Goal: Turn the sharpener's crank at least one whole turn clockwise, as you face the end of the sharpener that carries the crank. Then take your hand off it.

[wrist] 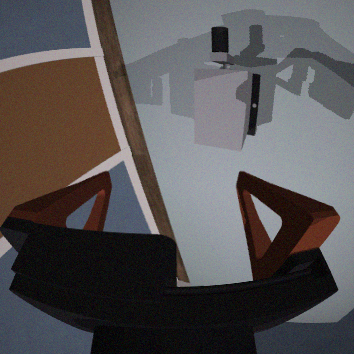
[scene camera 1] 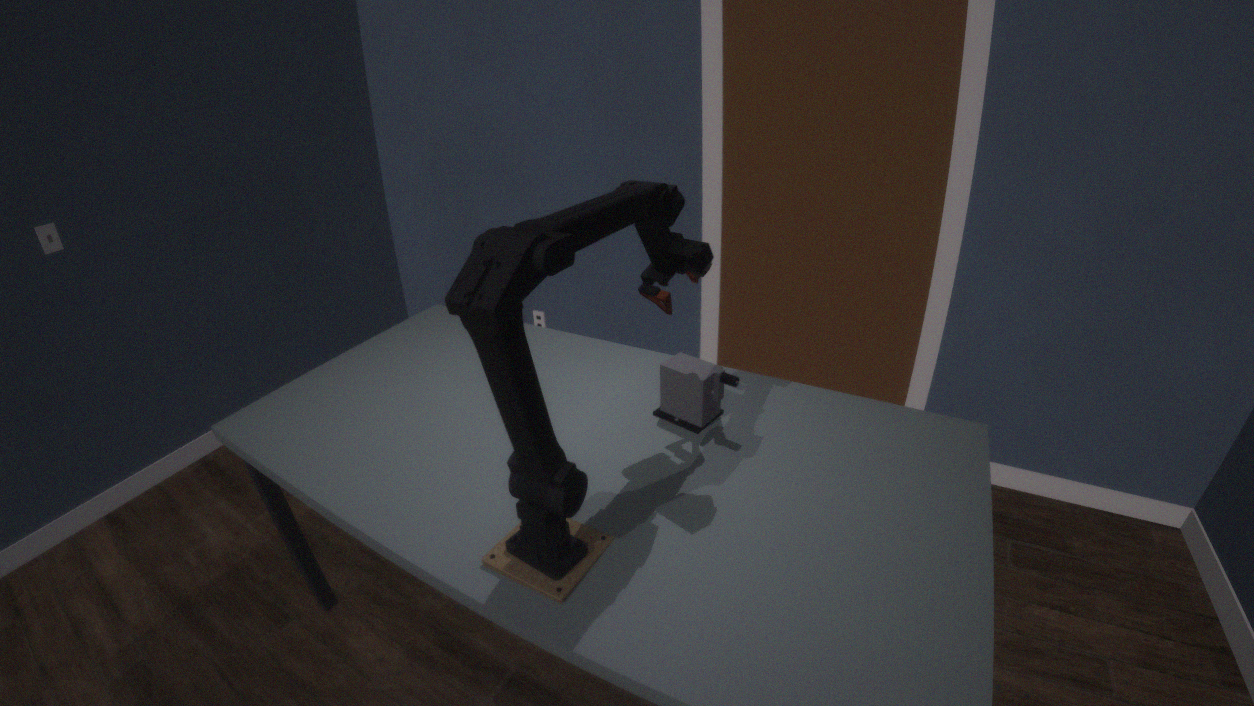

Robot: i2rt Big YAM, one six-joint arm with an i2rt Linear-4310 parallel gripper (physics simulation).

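Places are measured from the arm's base along level axes (x ahead, y left, z up), in millimetres.
Pixels of known places: gripper, fingertip midpoint: (wrist: 173, 177) (scene camera 1: 682, 297); arm's base at its link origin: (scene camera 1: 546, 550).
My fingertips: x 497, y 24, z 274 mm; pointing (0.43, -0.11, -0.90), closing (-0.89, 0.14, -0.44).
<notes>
For each thing: its top centre in the pictures, then the offset to it from my fingertips. "spot": a spot on its surface instead. Level surfaces: height alone.
- sharpener at a spot on its surface: (wrist: 220, 110) spot: 1 mm ahead, 19 mm right, 155 mm down
- black handle at a spot on its surface: (wrist: 220, 39) (scene camera 1: 728, 375) spot: 12 mm back, 117 mm right, 146 mm down
- grey-green table at its surface level: 284 mm down
The sharpener (scene camera 1: 688, 390) (wrist: 220, 110) is a light grey block on a thin black base, upright near the far edge of the table. Its crank has a black handle (scene camera 1: 730, 379) (wrist: 220, 39), which sticks out on the right side in the scene view and at the top of the block in the wrist view. My gripper (scene camera 1: 681, 292) (wrist: 173, 177) is open and empty. It hangs in the air above the sharpener, apart from it and from the crank. In the wrist view the sharpener lies beyond the fingertips, towards the right finger.
The grey-green table (scene camera 1: 351, 420) (wrist: 200, 210) carries my arm's wooden base plate (scene camera 1: 561, 589) near its front edge. Shadows of the arm fall across the table around the sharpener. A brown door (scene camera 1: 833, 192) (wrist: 50, 120) with a white frame stands in the blue wall behind the table.
</notes>
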